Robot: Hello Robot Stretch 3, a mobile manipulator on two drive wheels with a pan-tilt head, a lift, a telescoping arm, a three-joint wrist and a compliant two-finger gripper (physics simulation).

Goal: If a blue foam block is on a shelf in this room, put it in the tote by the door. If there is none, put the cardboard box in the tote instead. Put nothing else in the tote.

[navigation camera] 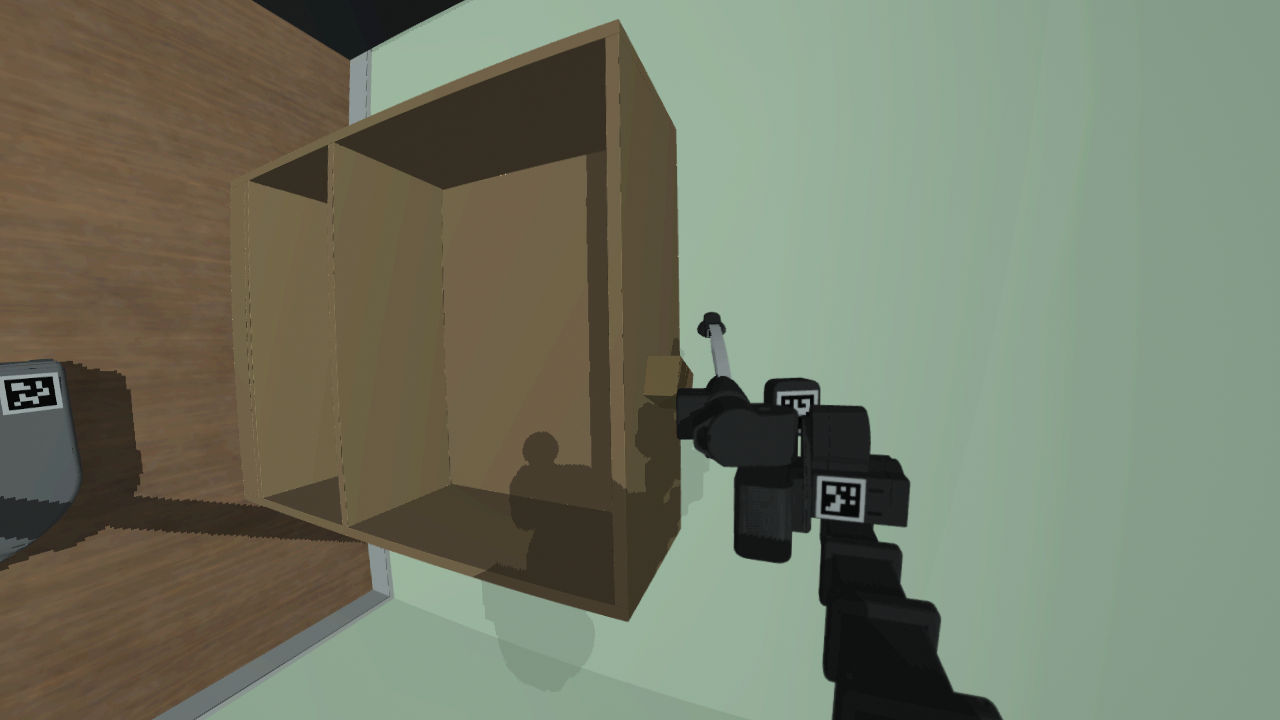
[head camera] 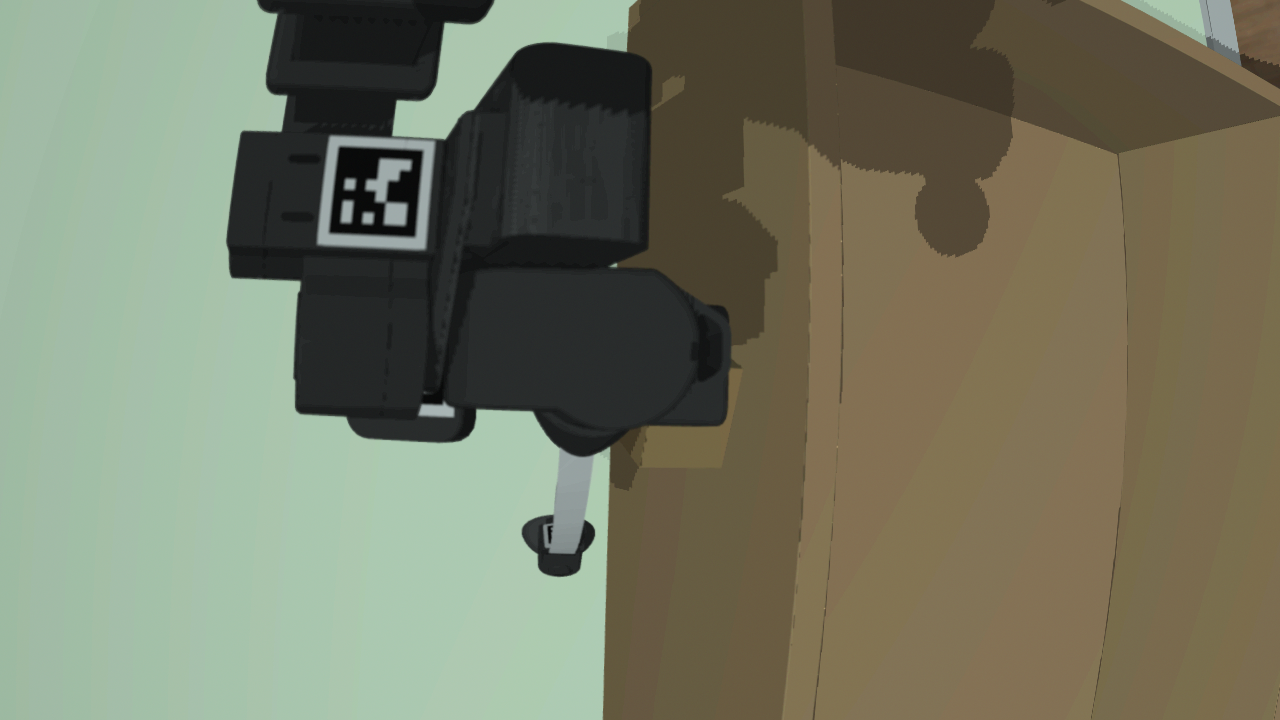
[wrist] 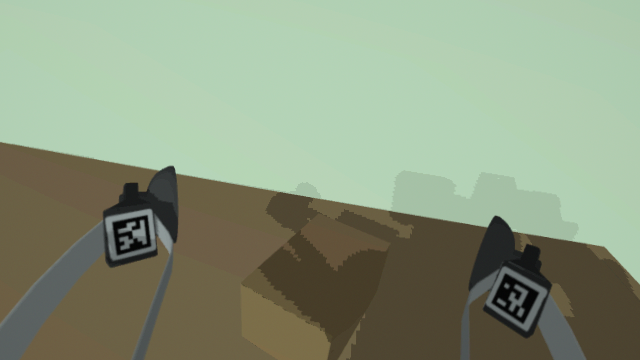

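Frame: origin at the robot's base, x left, y ahead, z down, level; metres.
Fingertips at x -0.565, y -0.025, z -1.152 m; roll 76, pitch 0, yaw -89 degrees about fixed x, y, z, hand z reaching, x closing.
A point is followed by its place in that frame.
A tan cardboard box [head camera: 684, 449] {y 0.009, x -0.543, z -1.086 m} [navigation camera: 662, 376] {y -0.010, x -0.534, z -1.087 m} [wrist: 285, 320] sits on the top board of the wooden shelf unit [head camera: 707, 626] {y 0.117, x -0.559, z -1.061 m} [navigation camera: 648, 223] {y 0.219, x -0.569, z -1.061 m} [wrist: 75, 210], near its rear edge by the wall. My gripper [wrist: 327, 217] {y -0.025, x -0.565, z -1.152 m} is open, its two fingers wide apart. In the wrist view the box shows low between the fingers, with a gap on each side, and the lower frame edge cuts it off. In the head and navigation views one finger reaches past the box on the wall side; the wrist partly hides the box in the head view. The blue foam block and the tote do not show.
The pale green wall [head camera: 179, 582] {y 0.131, x -0.770, z -1.404 m} [navigation camera: 1029, 223] {y 0.212, x -0.774, z -1.639 m} [wrist: 300, 90] stands right behind the shelf unit. Part of my grey base [navigation camera: 31, 465] {y -0.117, x -0.118, z -0.160 m} shows over the wooden floor [navigation camera: 179, 268] {y 0.238, x -0.372, z -0.001 m} in the navigation view. Arm shadows fall across the unit.
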